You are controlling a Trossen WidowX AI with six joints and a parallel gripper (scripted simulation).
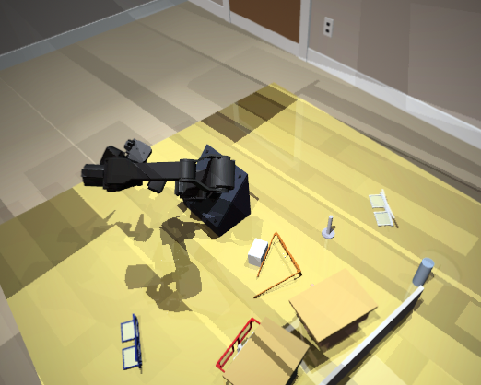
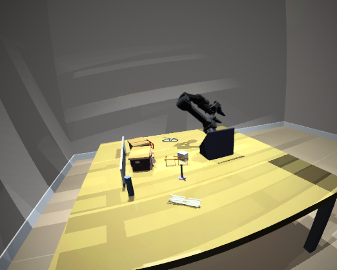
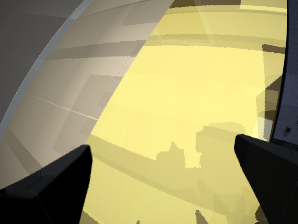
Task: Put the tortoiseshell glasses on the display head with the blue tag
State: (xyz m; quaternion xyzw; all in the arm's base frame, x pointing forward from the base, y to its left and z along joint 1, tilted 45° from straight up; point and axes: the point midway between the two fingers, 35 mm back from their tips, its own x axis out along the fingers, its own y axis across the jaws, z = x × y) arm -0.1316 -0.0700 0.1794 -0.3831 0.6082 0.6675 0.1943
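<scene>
The post is 410 mm ahead of my gripper tip, 400 mm to the left of it and 170 mm below it. The rest, counted from my gripper tip: display head: 600 mm ahead, 220 mm to the left, 140 mm below; white cube: 360 mm ahead, 180 mm to the left, 170 mm below; long panel: 750 mm ahead, 120 mm to the left, 140 mm below.
</scene>
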